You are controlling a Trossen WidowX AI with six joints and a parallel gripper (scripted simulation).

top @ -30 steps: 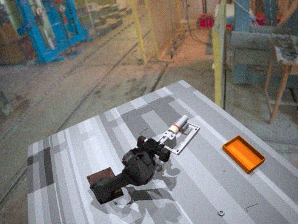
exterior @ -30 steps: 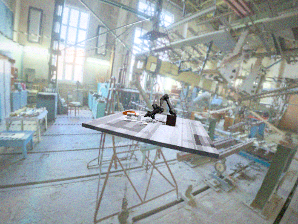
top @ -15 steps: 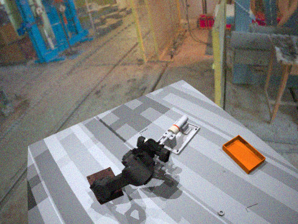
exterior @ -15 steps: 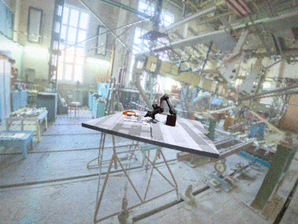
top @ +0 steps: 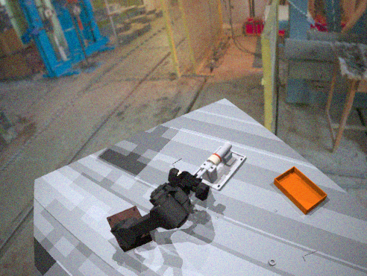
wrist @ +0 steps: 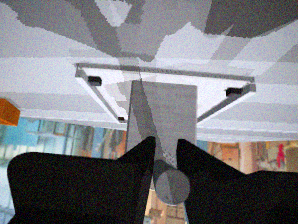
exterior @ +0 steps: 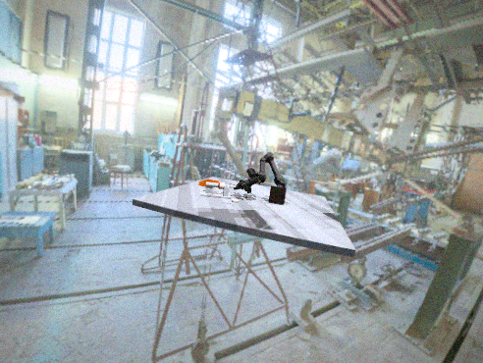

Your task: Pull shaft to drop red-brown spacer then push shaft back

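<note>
The red-brown spacer ring lies 12 cm ahead of my gripper tip, 3 cm to the left of it and 2 cm above it. From my gripper tip the other things lie so: orange tray: 29 cm ahead, 30 cm to the right, 5 cm below.
</note>
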